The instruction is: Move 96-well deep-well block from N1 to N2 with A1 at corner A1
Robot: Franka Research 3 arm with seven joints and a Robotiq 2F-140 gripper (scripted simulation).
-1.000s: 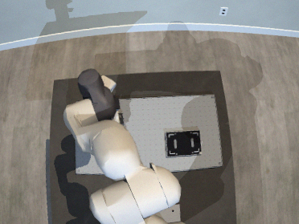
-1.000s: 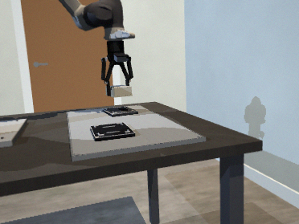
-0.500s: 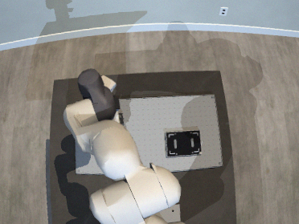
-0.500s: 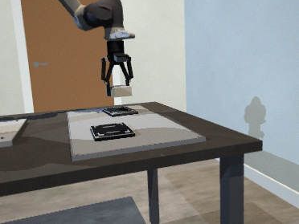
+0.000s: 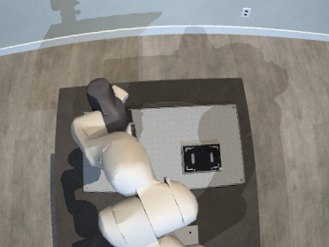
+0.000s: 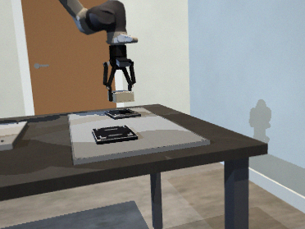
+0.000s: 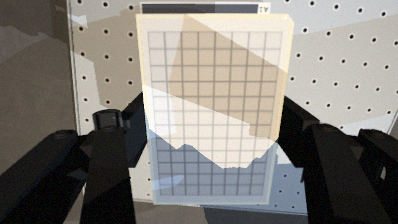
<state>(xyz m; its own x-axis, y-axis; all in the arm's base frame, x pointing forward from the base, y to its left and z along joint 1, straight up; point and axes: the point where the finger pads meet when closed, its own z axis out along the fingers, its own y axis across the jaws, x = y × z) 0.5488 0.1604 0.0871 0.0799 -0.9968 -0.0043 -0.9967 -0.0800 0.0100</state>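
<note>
Right now the black plate nest is 9 cm below my hand. Round my hand: A1 mark: 17 cm behind, 42 cm to the right, 8 cm below; 96-well deep-well block: 1 cm below.
</note>
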